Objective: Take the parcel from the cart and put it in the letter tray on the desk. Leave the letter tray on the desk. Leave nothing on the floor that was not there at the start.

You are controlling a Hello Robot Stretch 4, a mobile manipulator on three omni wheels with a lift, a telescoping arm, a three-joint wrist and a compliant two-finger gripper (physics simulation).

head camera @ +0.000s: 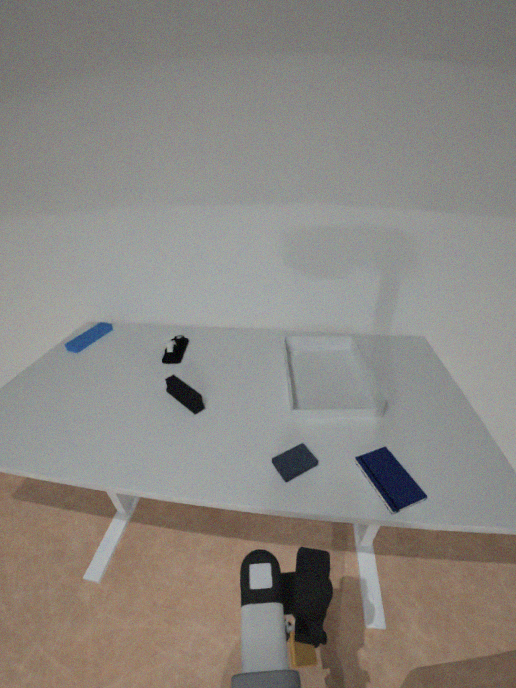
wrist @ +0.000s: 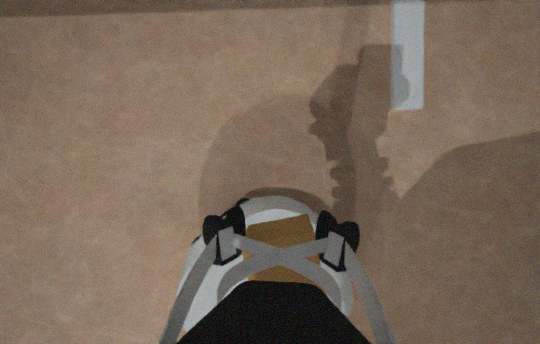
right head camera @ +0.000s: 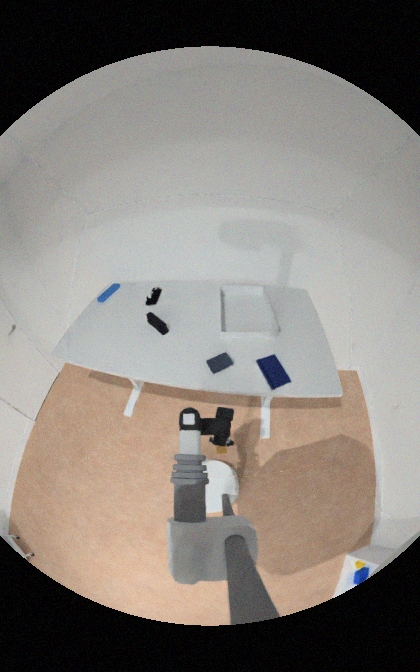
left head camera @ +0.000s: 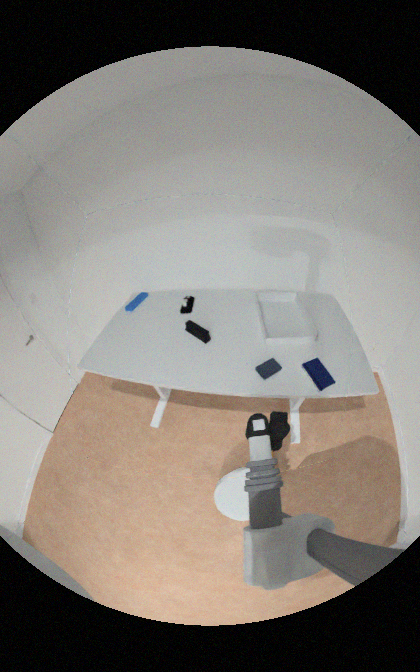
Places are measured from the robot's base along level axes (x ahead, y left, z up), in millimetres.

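Where they show: gripper, between the fingertips: (wrist: 280,227).
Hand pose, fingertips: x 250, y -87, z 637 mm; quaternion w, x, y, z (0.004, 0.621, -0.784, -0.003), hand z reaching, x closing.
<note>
After its pixels a point has its place.
The parcel, a brown box (head camera: 303,655) {x 211, y -84, z 674 mm} (right head camera: 221,449) (wrist: 280,226) {x 253, y -88, z 648 mm}, is between the fingertips of my gripper (right head camera: 221,442) (wrist: 280,227) {x 250, y -87, z 637 mm}, which is shut on it. The gripper points down in front of the desk (head camera: 238,439) {x 594, y 39, z 923 mm} (left head camera: 225,370) (right head camera: 185,355), off its front edge, above the floor. The gripper's wrist hides part of the parcel in the head view. The letter tray (head camera: 336,413) {x 648, y -231, z 942 mm} (left head camera: 292,340) (right head camera: 247,334), white and shallow, lies empty on the right half of the desk. A white surface, apparently the cart (right head camera: 345,577), shows in part at the lower right of the right head view.
A dark grey box (head camera: 294,462) {x 503, y -92, z 941 mm} and a navy book (head camera: 391,479) {x 445, y -302, z 935 mm} lie near the desk's front edge, before the tray. A black block (head camera: 184,394) {x 720, y 192, z 974 mm}, a black item (head camera: 175,350) {x 968, y 266, z 966 mm} and a blue block (head camera: 88,337) {x 1113, y 658, z 953 mm} lie left. Yellow and blue items (right head camera: 361,575) are on the cart.
</note>
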